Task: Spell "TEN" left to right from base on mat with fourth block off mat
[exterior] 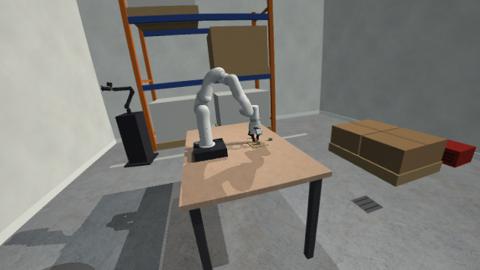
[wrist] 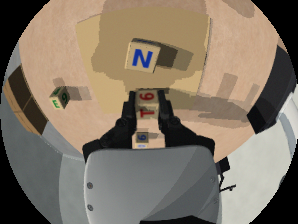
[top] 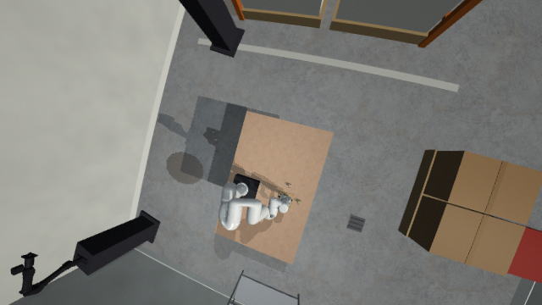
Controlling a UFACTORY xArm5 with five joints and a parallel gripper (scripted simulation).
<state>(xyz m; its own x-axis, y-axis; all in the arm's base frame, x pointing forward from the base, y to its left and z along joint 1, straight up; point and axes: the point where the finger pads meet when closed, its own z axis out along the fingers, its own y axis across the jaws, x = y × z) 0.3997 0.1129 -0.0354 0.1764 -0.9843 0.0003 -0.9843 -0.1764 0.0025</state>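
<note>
Now: the tan mat 1 cm ahead of my hand, 4 cm to the right of it and 3 cm below it.
</note>
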